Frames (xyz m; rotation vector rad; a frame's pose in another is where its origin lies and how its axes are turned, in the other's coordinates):
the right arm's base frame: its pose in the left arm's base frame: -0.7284 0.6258 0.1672 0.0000 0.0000 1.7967
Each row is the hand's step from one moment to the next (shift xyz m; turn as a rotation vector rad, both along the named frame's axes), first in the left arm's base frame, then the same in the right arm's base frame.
Working: the left arm's base frame: its pose in the right arm's base frame: -0.7731 -0.5697 -0.1672 0.0000 0.0000 -1.7967

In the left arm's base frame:
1: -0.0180 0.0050 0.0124 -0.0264 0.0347 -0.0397
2: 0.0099 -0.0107 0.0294 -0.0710 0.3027 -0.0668
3: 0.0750 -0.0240 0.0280 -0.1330 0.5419 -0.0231
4: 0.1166 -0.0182 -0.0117 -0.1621 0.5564 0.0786
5: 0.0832 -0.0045 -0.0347 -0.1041 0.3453 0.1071
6: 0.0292 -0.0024 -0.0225 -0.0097 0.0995 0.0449
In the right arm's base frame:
1: 0.0089 0.0164 0.0124 0.0397 0.0180 -0.0397
2: -0.0126 -0.0073 0.0294 0.3109 0.0014 -0.0668
3: -0.0402 -0.0677 0.0280 0.5579 0.0082 -0.0231
4: -0.0439 -0.1096 -0.0117 0.5786 0.0334 0.0786
5: -0.0230 -0.0801 -0.0347 0.3598 0.0241 0.1071
6: -0.0089 -0.0279 -0.0225 0.0991 -0.0128 0.0449

